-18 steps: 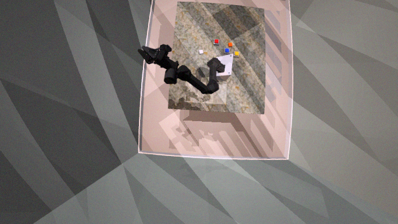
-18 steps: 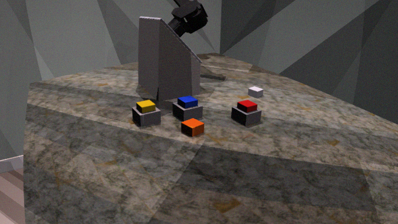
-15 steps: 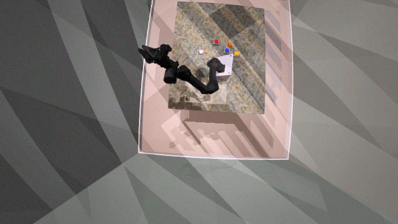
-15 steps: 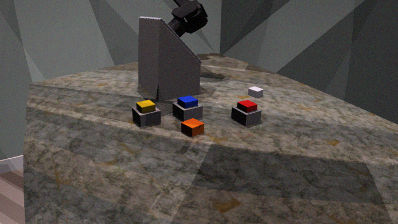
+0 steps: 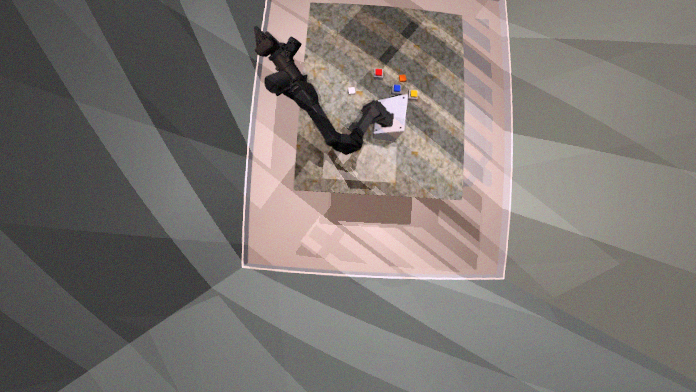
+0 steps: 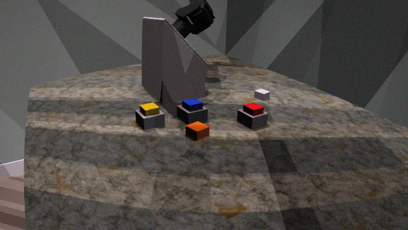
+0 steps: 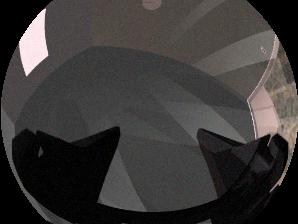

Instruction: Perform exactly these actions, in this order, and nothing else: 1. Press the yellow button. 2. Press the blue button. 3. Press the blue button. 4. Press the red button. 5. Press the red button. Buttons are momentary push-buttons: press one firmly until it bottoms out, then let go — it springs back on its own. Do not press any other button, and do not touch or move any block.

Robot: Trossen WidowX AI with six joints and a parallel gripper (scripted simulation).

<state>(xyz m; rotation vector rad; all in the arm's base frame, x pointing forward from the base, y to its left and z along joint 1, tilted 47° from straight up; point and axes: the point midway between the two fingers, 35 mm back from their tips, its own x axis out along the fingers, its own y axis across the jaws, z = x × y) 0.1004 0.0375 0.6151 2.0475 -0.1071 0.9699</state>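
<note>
Now: gripper tip 9 cm short of the yellow button, 63 cm to the left of it and 52 cm above it. Round my gripper tip: blue button: 11 cm ahead, 53 cm to the right, 52 cm below; then red button: 18 cm ahead, 43 cm to the right, 52 cm below; then small white block: 6 cm ahead, 30 cm to the right, 54 cm below.
</note>
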